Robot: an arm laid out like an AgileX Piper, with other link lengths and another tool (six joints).
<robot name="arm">
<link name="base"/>
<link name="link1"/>
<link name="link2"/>
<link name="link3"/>
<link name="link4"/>
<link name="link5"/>
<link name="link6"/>
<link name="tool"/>
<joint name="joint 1" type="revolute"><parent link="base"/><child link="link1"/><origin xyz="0.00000 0.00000 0.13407" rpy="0.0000 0.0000 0.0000"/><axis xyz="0 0 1"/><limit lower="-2.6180" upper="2.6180"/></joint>
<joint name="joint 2" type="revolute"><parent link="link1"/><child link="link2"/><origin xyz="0.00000 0.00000 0.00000" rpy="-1.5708 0.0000 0.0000"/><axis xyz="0 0 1"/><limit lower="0.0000" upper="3.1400"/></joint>
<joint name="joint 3" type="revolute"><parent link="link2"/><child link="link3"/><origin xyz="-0.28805 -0.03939 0.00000" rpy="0.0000 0.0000 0.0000"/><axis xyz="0 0 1"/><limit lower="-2.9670" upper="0.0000"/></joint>
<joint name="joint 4" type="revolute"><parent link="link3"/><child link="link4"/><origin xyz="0.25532 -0.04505 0.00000" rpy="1.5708 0.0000 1.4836"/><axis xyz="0 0 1"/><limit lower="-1.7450" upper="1.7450"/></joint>
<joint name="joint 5" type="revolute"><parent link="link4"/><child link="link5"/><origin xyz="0.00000 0.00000 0.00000" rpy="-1.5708 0.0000 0.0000"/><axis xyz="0 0 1"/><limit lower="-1.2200" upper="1.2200"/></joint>
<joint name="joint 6" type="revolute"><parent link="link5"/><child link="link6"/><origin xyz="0.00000 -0.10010 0.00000" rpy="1.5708 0.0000 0.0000"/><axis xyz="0 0 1"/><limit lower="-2.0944" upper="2.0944"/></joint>
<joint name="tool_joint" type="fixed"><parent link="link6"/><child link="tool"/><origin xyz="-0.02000 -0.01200 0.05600" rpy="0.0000 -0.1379 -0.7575"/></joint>
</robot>
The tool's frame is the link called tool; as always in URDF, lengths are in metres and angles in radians.
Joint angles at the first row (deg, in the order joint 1, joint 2, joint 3, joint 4, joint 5, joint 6):
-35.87 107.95 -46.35 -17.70 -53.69 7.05
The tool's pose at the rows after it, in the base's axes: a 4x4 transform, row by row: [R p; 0 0 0 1], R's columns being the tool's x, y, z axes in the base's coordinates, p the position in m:
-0.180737, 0.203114, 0.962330, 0.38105; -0.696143, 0.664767, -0.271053, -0.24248; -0.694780, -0.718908, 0.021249, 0.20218; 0, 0, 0, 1
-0.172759, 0.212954, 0.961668, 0.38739; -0.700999, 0.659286, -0.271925, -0.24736; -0.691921, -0.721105, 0.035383, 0.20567; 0, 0, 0, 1
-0.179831, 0.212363, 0.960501, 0.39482; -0.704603, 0.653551, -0.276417, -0.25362; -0.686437, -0.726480, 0.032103, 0.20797; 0, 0, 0, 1
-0.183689, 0.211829, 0.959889, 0.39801; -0.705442, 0.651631, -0.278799, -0.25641; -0.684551, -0.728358, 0.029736, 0.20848; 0, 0, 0, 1
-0.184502, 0.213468, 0.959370, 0.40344; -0.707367, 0.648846, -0.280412, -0.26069; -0.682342, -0.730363, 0.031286, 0.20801; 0, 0, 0, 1
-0.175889, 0.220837, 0.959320, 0.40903; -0.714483, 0.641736, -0.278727, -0.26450; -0.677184, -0.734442, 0.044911, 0.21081; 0, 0, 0, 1
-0.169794, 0.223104, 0.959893, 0.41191; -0.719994, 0.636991, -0.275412, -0.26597; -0.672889, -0.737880, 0.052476, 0.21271; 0, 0, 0, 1
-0.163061, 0.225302, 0.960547, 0.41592; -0.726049, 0.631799, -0.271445, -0.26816; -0.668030, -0.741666, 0.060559, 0.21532; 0, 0, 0, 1
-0.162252, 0.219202, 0.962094, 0.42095; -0.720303, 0.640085, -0.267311, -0.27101; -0.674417, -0.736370, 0.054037, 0.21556; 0, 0, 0, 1
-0.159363, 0.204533, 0.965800, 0.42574; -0.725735, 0.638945, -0.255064, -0.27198; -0.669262, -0.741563, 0.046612, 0.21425; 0, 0, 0, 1
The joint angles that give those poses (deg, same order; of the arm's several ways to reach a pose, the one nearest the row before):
-36.21 109.03 -48.47 -18.68 -52.66 7.73
-36.21 109.95 -50.53 -18.68 -52.37 7.91
-36.21 110.87 -53.06 -18.74 -50.65 7.91
-36.21 111.32 -54.14 -18.74 -49.90 7.91
-36.21 112.42 -55.86 -18.74 -49.39 7.91
-36.21 113.33 -57.70 -18.85 -49.33 7.91
-36.21 113.73 -58.61 -19.08 -49.33 7.91
-36.21 114.25 -59.93 -19.42 -49.10 8.02
-36.21 114.88 -61.54 -20.23 -47.84 9.22
-36.21 115.62 -62.80 -21.43 -47.15 9.68

